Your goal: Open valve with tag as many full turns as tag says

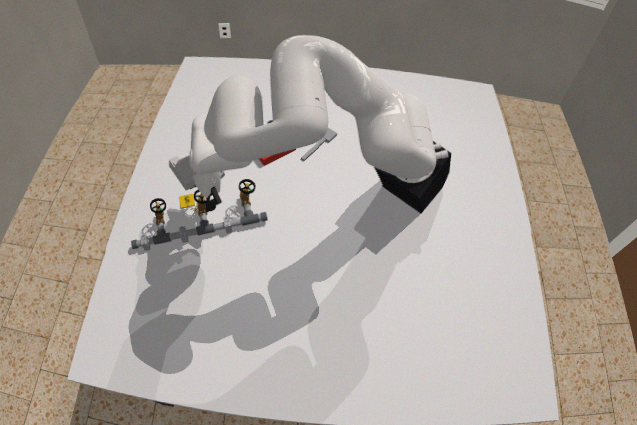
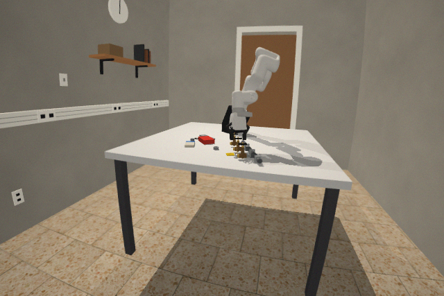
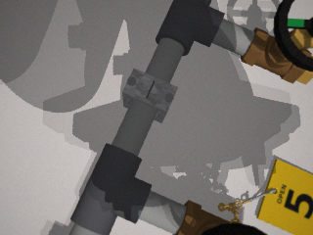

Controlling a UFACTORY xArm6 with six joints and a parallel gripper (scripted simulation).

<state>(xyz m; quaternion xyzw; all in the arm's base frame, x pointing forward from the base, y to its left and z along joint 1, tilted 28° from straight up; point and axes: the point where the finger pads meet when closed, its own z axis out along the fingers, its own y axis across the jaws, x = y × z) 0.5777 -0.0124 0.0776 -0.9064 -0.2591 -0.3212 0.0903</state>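
My gripper is now 8 cm above the yellow tag, 6 cm short of it and 3 cm to the left of it. Also, from my hand: red box: 23 cm to the right, 20 cm behind, 7 cm below; grey nut: 14 cm to the right, 8 cm below, 3 cm behind; blue block: 32 cm to the right, 8 cm below, 8 cm behind.
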